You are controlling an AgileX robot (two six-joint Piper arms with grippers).
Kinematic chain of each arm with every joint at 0, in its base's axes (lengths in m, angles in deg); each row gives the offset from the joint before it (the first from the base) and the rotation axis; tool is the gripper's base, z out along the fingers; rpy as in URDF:
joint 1: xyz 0 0 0.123 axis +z
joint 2: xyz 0 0 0 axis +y
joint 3: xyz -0.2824 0 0.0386 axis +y
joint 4: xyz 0.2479 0 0.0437 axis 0.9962 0 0.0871
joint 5: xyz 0 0 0 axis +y
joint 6: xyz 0.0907 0 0.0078 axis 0.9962 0 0.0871
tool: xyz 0 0 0 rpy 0 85 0
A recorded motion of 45 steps. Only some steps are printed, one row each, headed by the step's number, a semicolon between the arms.
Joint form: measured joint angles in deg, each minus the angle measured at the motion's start. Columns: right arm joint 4, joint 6, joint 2, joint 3, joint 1, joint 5; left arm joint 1, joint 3, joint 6, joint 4, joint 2, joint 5.
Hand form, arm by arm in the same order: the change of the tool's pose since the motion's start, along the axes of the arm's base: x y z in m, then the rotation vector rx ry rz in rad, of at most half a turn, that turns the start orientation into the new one. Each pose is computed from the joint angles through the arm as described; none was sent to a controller.
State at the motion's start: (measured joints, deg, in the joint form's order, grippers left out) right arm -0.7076 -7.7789 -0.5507 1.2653 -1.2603 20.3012; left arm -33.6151 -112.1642 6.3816 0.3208 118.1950 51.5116
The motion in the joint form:
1: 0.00 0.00 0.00 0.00 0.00 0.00; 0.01 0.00 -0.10 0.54 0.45 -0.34
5: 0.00 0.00 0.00 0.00 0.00 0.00; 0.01 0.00 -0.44 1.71 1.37 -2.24
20: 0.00 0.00 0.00 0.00 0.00 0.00; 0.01 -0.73 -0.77 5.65 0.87 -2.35
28: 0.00 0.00 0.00 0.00 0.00 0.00; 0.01 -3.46 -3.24 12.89 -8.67 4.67
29: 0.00 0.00 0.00 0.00 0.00 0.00; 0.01 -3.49 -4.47 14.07 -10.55 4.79
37: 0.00 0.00 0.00 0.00 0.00 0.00; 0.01 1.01 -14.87 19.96 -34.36 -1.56
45: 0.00 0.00 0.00 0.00 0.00 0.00; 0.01 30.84 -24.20 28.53 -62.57 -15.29
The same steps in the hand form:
1: 0.0000 0.0000 0.0000 0.0000 0.0000 0.0000; 0.0019 -0.0004 -0.0034 0.0080 -0.0030 0.0013
5: 0.0000 0.0000 0.0000 0.0000 0.0000 0.0000; 0.0069 -0.0020 -0.0092 0.0124 -0.0266 0.0045
20: 0.0000 0.0000 0.0000 0.0000 0.0000 0.0000; 0.0090 0.0022 -0.0006 0.0534 -0.0825 0.0065
28: 0.0000 0.0000 0.0000 0.0000 0.0000 0.0000; -0.0218 0.0349 0.0847 0.0800 -0.2157 0.0718
29: 0.0000 0.0000 0.0000 0.0000 0.0000 0.0000; -0.0284 0.0411 0.0993 0.0653 -0.2465 0.0940
37: 0.0000 0.0000 0.0000 0.0000 0.0000 0.0000; -0.1377 0.1202 0.2377 -0.2498 -0.6039 0.2393
45: 0.0000 0.0000 0.0000 0.0000 0.0000 0.0000; -0.2438 0.1929 0.2229 -0.3792 -0.8015 0.2652

